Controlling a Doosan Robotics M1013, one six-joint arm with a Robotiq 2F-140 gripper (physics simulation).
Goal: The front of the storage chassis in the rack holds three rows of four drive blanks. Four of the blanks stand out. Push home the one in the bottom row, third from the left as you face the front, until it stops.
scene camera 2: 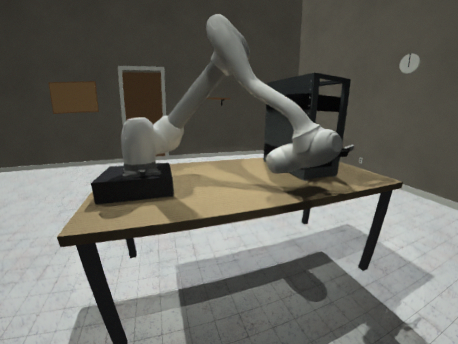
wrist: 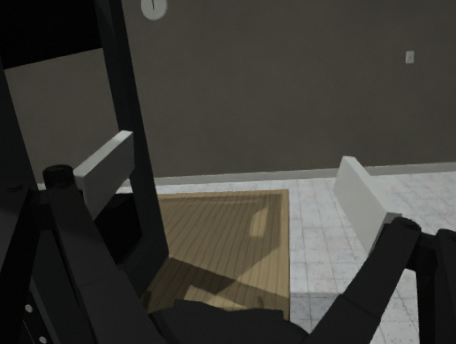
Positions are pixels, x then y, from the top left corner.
A rack shows in scene camera 2 (pixel 303 90) and in the wrist view (pixel 131 226).
